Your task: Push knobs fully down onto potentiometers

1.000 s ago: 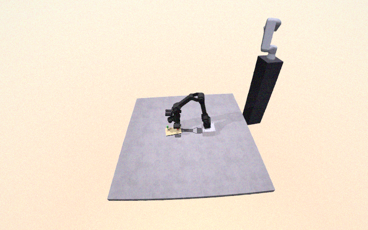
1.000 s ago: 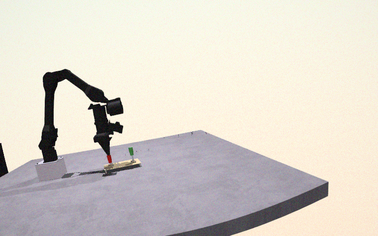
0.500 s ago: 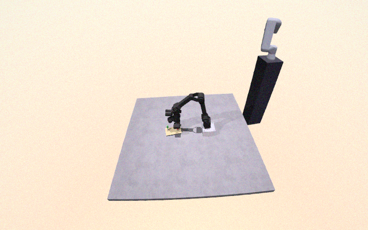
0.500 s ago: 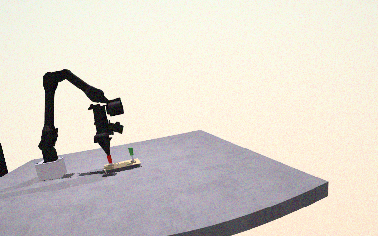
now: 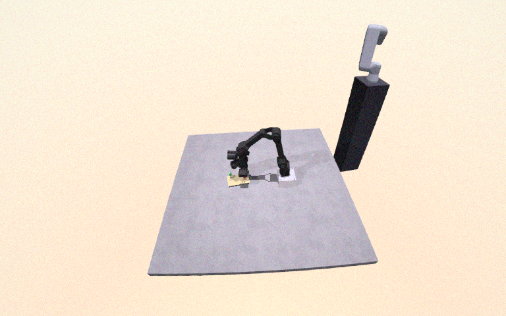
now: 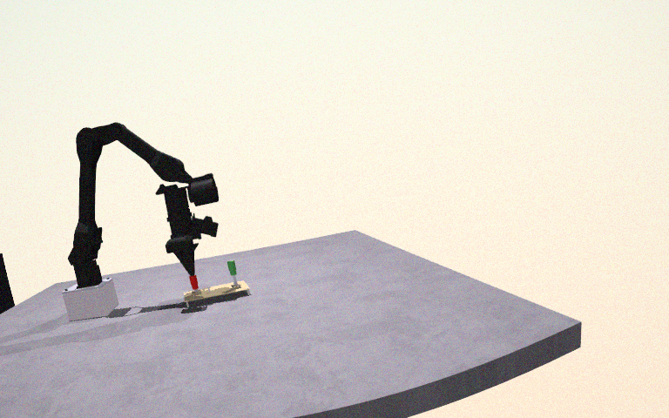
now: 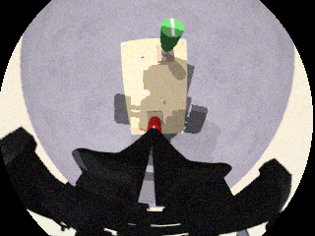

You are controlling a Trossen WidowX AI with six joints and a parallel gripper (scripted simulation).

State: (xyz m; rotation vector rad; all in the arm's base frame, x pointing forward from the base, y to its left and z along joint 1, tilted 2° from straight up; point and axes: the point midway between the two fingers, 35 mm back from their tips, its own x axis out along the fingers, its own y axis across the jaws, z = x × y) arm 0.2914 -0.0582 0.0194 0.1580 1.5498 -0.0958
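Right now my gripper tip is 10 mm above the red knob. From my gripper tip the other things lie so: green knob 100 mm ahead, 20 mm to the right, 10 mm above.
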